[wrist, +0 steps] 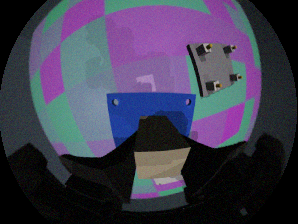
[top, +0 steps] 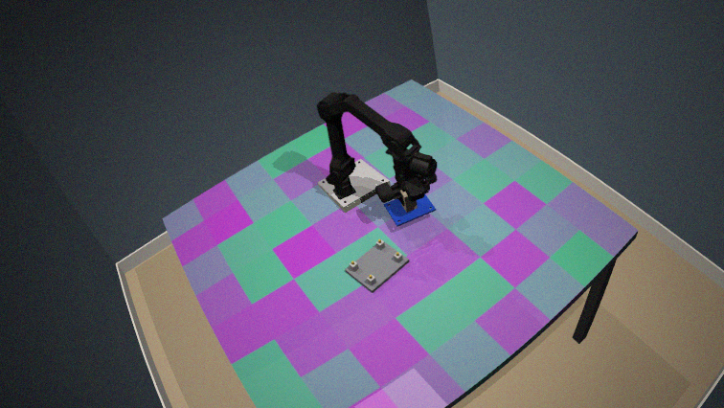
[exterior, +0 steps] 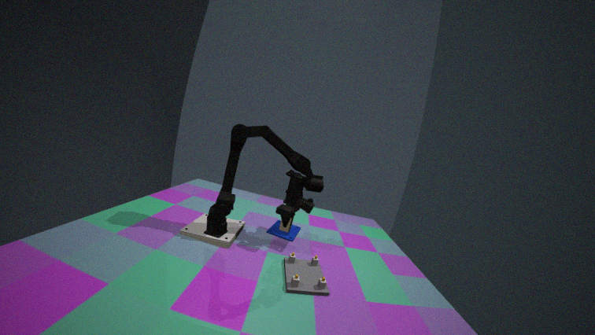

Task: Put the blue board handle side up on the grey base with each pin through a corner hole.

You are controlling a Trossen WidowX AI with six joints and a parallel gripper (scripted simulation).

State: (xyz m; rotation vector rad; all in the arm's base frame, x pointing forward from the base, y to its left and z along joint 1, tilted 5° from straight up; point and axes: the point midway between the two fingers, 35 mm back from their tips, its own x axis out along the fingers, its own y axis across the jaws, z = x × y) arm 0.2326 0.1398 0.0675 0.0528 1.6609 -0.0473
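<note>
Now: gripper tip 18 cm to the left of the grey base, 12 cm short of it and 7 cm above it. Round my gripper tip: flat blue board right at my gripper tip.
</note>
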